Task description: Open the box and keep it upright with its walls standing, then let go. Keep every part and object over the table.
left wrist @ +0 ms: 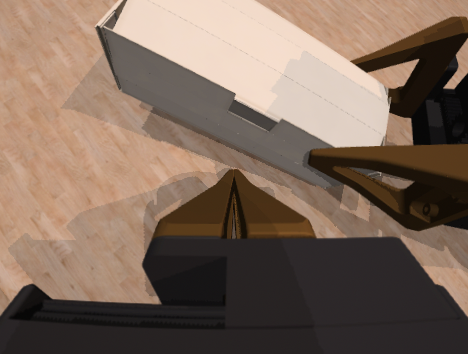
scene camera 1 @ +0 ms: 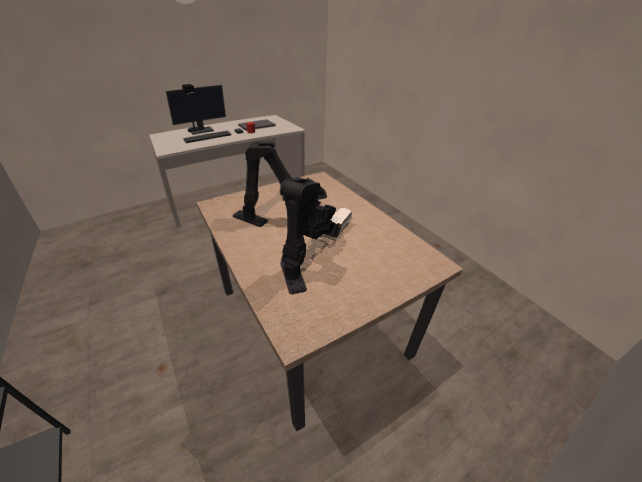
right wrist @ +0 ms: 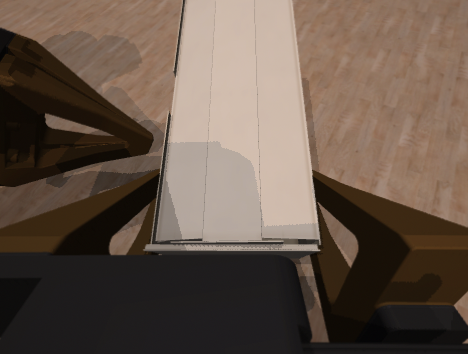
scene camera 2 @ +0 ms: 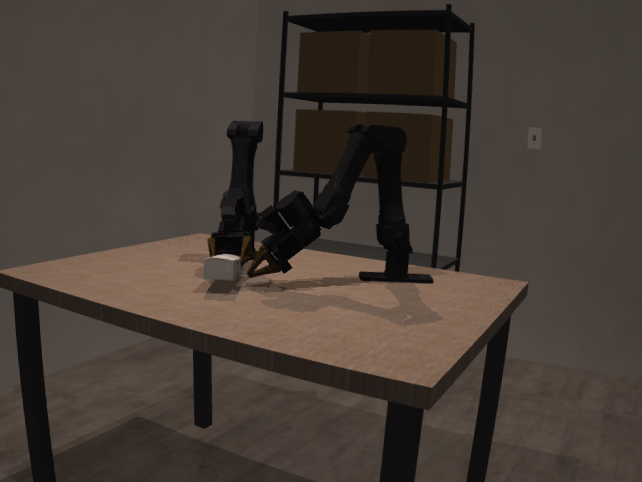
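Seen in the pictures: left gripper, between the fingertips: [left wrist: 233, 177] [right wrist: 150, 144] [scene camera 2: 248, 275]; right gripper, between the fingertips: [left wrist: 316, 114] [scene camera 1: 334, 225] [right wrist: 234, 177]; left arm's base, origin of its link: [scene camera 1: 250, 218] [scene camera 2: 395, 279]; right arm's base, origin of its link: [scene camera 1: 292, 276].
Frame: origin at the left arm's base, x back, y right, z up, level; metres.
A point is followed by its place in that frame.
Note:
A long white box [scene camera 1: 341, 215] @[z 0.075, x -0.179, y 0.457 m] [scene camera 2: 221, 268] @[z 0.061, x -0.245, y 0.444 m] [left wrist: 210, 55] @[z 0.074, x -0.193, y 0.429 m] [right wrist: 235, 100] @[z 0.072, x -0.147, y 0.450 m] has its lid down over the top. A small notch shows in its long grey side wall in the left wrist view, and a narrow gap shows at the lid's far corner. My right gripper [scene camera 2: 227, 254] @[z 0.045, x -0.120, y 0.447 m] [right wrist: 234, 177] @[z 0.045, x -0.120, y 0.447 m] is shut on the box, one finger against each long side near one end. My left gripper [scene camera 2: 249, 274] @[z 0.027, x -0.159, y 0.389 m] [left wrist: 233, 177] @[z 0.027, x -0.159, y 0.389 m] is shut and empty, its tips beside the notched wall, a little apart from it. Whether the box touches the table is unclear.
The wooden table [scene camera 1: 383, 290] @[z 0.000, x 0.136, y 0.806 m] [scene camera 2: 363, 332] @[z 0.000, x -0.486, y 0.127 m] bears both arms. The two grippers are close together at the box's side. A white desk [scene camera 1: 228, 141] with a monitor [scene camera 1: 196, 105] and a red cup [scene camera 1: 250, 127] stands behind. A black shelf rack [scene camera 2: 280, 103] holds cartons.

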